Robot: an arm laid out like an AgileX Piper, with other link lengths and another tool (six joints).
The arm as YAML. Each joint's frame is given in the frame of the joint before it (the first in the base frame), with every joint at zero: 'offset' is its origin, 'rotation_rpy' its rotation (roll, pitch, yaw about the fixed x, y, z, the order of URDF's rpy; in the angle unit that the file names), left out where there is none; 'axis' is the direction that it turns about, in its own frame. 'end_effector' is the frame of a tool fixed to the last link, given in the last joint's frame.
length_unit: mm
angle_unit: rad
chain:
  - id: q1
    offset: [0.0, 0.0, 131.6]
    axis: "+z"
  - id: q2
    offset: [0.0, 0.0, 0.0]
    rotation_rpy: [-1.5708, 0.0, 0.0]
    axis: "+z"
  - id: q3
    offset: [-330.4, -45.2, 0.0]
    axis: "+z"
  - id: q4
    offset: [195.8, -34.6, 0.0]
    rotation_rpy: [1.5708, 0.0, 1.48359]
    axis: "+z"
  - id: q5
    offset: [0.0, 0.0, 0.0]
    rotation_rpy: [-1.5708, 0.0, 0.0]
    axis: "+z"
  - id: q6
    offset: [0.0, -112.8, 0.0]
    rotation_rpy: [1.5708, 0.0, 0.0]
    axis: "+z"
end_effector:
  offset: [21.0, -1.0, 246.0]
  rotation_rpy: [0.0, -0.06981, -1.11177]
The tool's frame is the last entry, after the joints.
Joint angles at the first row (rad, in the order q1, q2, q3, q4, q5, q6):
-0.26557, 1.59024, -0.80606, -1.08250, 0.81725, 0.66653
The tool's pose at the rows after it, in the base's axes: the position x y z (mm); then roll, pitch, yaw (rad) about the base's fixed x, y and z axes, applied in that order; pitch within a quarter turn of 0, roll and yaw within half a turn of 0:
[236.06, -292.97, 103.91, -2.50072, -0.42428, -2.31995]
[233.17, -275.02, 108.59, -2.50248, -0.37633, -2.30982]
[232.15, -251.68, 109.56, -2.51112, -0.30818, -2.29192]
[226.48, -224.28, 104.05, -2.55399, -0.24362, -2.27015]
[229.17, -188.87, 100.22, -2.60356, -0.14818, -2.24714]
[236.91, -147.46, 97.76, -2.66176, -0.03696, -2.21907]
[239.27, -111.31, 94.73, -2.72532, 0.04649, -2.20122]
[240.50, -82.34, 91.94, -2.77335, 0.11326, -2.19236]
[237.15, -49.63, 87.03, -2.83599, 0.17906, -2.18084]
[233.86, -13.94, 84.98, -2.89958, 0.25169, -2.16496]
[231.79, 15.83, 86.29, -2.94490, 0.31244, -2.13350]
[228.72, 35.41, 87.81, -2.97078, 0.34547, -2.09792]
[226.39, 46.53, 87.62, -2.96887, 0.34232, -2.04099]
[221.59, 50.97, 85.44, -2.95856, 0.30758, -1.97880]
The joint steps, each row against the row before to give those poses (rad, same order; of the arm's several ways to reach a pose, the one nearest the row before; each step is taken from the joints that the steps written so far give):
0.04225, -0.06311, 0.00000, 0.04267, 0.01744, -0.02448
0.02636, -0.06266, 0.00000, 0.07890, 0.01305, -0.05194
0.02497, -0.06554, 0.00001, 0.09719, 0.00413, -0.05820
0.02127, -0.04801, -0.01055, 0.12507, 0.02371, -0.07977
0.01391, -0.03614, -0.04326, 0.16051, 0.03101, -0.09879
0.00080, -0.01950, -0.05674, 0.17751, 0.03344, -0.10925
0.00004, -0.00241, -0.04189, 0.13859, 0.04181, -0.07564
-0.00005, -0.00115, -0.01682, 0.10026, 0.02150, -0.04411
0.00001, 0.00000, -0.00169, 0.10642, 0.02185, -0.04991
0.00000, -0.00034, 0.00060, 0.11312, 0.02268, -0.05764
0.00002, -0.00002, -0.00001, 0.09428, 0.01952, -0.06632
0.01188, 0.00002, 0.00002, 0.05239, 0.01607, -0.04323
0.05335, -0.00002, -0.00001, -0.00307, 0.00003, -0.00236
0.08315, 0.00001, -0.00080, -0.04643, -0.00004, 0.03643

